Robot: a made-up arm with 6 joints.
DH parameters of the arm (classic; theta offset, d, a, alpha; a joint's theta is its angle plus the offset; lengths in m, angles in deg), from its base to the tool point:
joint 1: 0 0.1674 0 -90
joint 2: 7.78 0 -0.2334 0
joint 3: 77.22 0 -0.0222 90
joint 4: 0 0.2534 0 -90
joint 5: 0 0 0.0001 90
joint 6: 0 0.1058 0 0
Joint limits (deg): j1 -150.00..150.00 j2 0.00..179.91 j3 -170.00..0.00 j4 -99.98..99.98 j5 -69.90..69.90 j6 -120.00..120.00
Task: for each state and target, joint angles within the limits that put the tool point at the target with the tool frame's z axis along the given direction. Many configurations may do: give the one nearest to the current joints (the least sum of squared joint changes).
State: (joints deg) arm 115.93 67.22 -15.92 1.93 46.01 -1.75
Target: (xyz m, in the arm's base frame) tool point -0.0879 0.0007 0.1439 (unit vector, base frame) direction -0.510 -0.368 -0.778
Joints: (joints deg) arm 130.58 27.56 -0.11 41.88 69.81 -1.75
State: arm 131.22 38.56 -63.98 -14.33 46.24 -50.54
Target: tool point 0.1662 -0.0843 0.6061 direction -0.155 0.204 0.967
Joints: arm 149.88 12.84 -91.18 -38.77 9.06 -50.54
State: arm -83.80 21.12 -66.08 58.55 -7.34 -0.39
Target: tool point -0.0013 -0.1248 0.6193 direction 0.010 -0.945 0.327
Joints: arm -95.46 53.13 -100.17 10.49 33.29 -0.39
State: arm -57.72 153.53 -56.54 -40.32 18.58 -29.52
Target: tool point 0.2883 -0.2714 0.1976 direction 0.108 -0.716 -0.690
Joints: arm -35.24 109.52 -75.33 -55.59 39.28 -29.52
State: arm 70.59 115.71 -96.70 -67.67 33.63 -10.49
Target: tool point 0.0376 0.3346 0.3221 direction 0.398 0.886 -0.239
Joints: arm 91.09 80.32 -58.21 -94.12 24.57 -10.49
